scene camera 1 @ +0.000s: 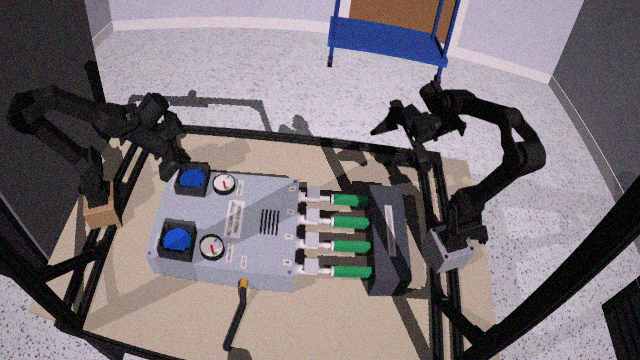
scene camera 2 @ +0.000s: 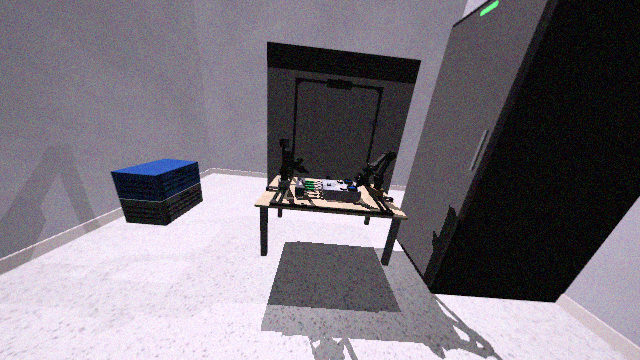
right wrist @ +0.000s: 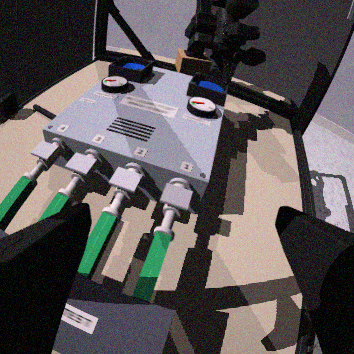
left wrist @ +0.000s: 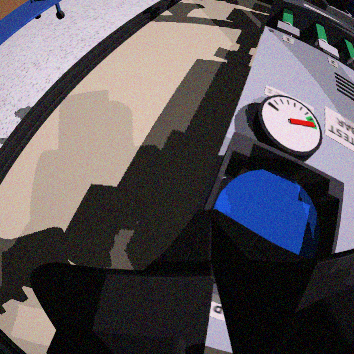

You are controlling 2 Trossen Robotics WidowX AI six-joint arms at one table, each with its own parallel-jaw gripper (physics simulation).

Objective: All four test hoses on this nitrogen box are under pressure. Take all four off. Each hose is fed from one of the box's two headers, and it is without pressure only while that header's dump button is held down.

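Where they show: left gripper, fingertip midpoint: (scene camera 1: pixel 189 162) (scene camera 2: pixel 355 187) (right wrist: pixel 227 81) (left wrist: pixel 206 218); right gripper, fingertip midpoint: (scene camera 1: pixel 376 148) (scene camera 2: pixel 307 171) (right wrist: pixel 186 216); left arm's base at its link origin: (scene camera 1: pixel 98 197) (scene camera 2: pixel 377 188) (right wrist: pixel 194 54); right arm's base at its link origin: (scene camera 1: pixel 453 239) (scene camera 2: pixel 284 179) (left wrist: pixel 334 4).
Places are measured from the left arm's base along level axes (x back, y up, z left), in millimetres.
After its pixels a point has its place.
Note:
The grey nitrogen box (scene camera 1: pixel 247 250) @(x -372, y -4, z -258 mm) (scene camera 2: pixel 340 191) @(x -413, y -13, z -33 mm) (right wrist: pixel 168 130) @(x -446, y -4, z -134 mm) lies on the table. Four green hoses (scene camera 1: pixel 348 199) @(x -652, y -19, z -176 mm) (scene camera 1: pixel 351 222) @(x -630, y -19, z -243 mm) (scene camera 1: pixel 351 246) @(x -602, y -19, z -307 mm) (scene camera 1: pixel 351 271) @(x -574, y -19, z -369 mm) are plugged into its ports 1 to 4 and run to a dark test block (scene camera 1: pixel 386 239) @(x -680, y -4, z -326 mm). The hoses also show in the right wrist view, with hose 1 (right wrist: pixel 154 260) @(x -657, y -19, z -171 mm) nearest. Both gauges (scene camera 1: pixel 224 183) @(x -368, y 12, z -66 mm) (scene camera 1: pixel 211 247) @(x -293, y 12, z -240 mm) (left wrist: pixel 289 123) @(x -365, y 11, z -58 mm) show red needles near the green mark. My left gripper (scene camera 1: pixel 166 171) (left wrist: pixel 206 218) @(x -289, y 33, z 13 mm) is shut and empty, its tip at the edge of the upper blue dump button (scene camera 1: pixel 191 178) @(x -287, y 12, z -25 mm) (left wrist: pixel 267 207) @(x -300, y 12, z -27 mm). The lower button (scene camera 1: pixel 176 239) @(x -215, y 12, z -198 mm) is uncovered. My right gripper (scene camera 1: pixel 386 119) (right wrist: pixel 186 216) @(x -697, y 140, z -176 mm) is open and empty, high above the hoses.
A black supply hose (scene camera 1: pixel 238 318) @(x -304, y -71, z -387 mm) leaves the box's front. Black frame rails (scene camera 1: pixel 433 214) @(x -880, y -63, z -268 mm) ring the table. The right arm's grey base (scene camera 1: pixel 448 251) @(x -809, y 4, z -420 mm) stands at the right. A blue cart (scene camera 1: pixel 386 39) stands on the floor behind. A dark cabinet (scene camera 2: pixel 461 161) stands near the table.

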